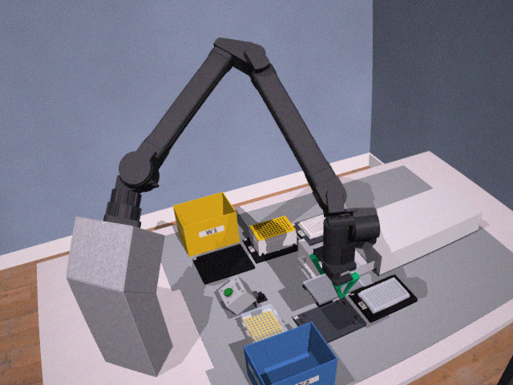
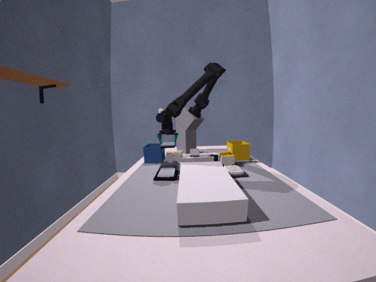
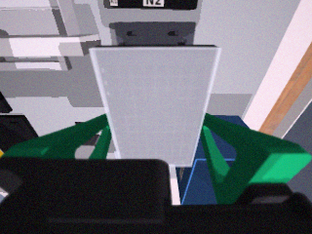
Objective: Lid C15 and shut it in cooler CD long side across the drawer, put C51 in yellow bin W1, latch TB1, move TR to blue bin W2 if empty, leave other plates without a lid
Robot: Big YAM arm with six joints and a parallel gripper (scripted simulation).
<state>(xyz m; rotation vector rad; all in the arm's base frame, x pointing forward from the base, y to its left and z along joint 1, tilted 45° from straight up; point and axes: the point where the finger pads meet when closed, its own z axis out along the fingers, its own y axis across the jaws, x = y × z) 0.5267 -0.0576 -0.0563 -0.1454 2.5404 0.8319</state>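
The clear plate lid lies right at my hand. Also, from my hand: blue bin W2: 150 mm behind, 170 mm to the right, 110 mm below; then black plate: right at my hand; then tip box TB1: 180 mm behind, 20 mm to the right, 110 mm below.
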